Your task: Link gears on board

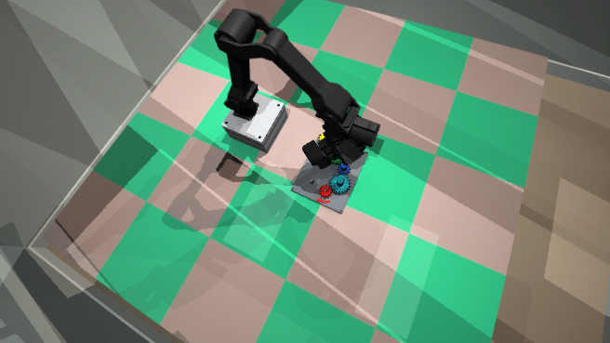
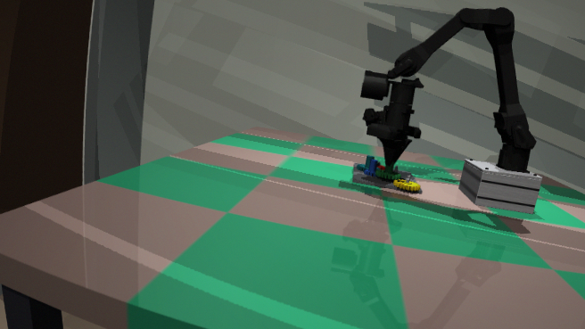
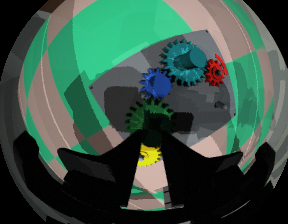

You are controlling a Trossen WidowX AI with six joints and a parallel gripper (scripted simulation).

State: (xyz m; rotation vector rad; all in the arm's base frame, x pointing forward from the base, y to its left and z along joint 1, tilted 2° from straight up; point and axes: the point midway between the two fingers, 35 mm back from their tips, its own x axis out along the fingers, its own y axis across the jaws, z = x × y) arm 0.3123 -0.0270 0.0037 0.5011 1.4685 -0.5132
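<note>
My gripper tip is 1 cm above the green gear. Round my gripper tip: yellow gear 4 cm behind, 4 cm to the left, 3 cm below; blue gear 4 cm ahead, 3 cm to the right, 2 cm below; teal gear 4 cm ahead, 8 cm to the right, 2 cm below.
</note>
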